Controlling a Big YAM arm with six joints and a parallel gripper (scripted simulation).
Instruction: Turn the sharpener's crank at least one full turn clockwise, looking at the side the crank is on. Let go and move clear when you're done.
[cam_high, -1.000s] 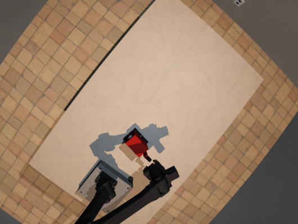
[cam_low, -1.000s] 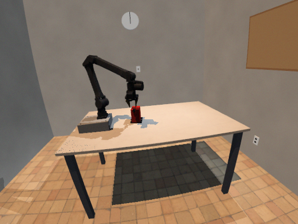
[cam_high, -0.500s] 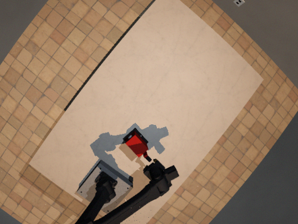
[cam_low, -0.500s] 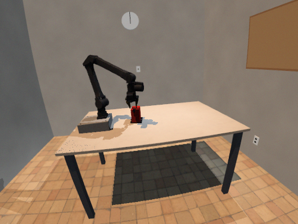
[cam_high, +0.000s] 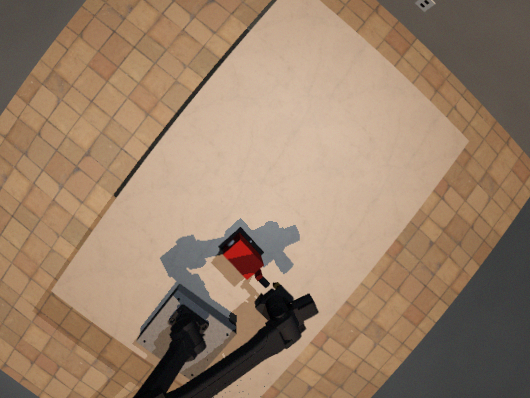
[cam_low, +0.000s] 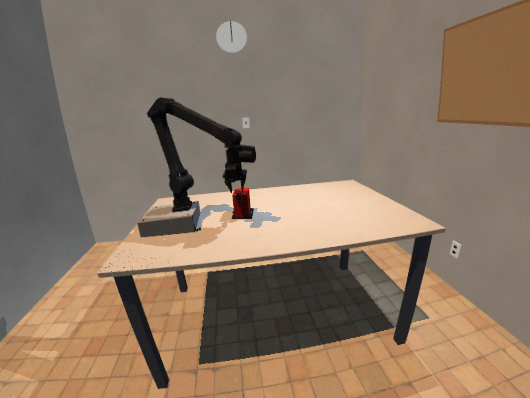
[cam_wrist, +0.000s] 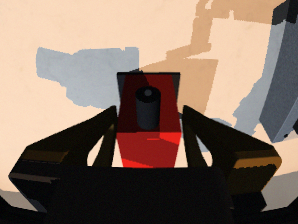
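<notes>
Now: the dark handle knob 2 cm to the left of my hand and 3 cm below it.
</notes>
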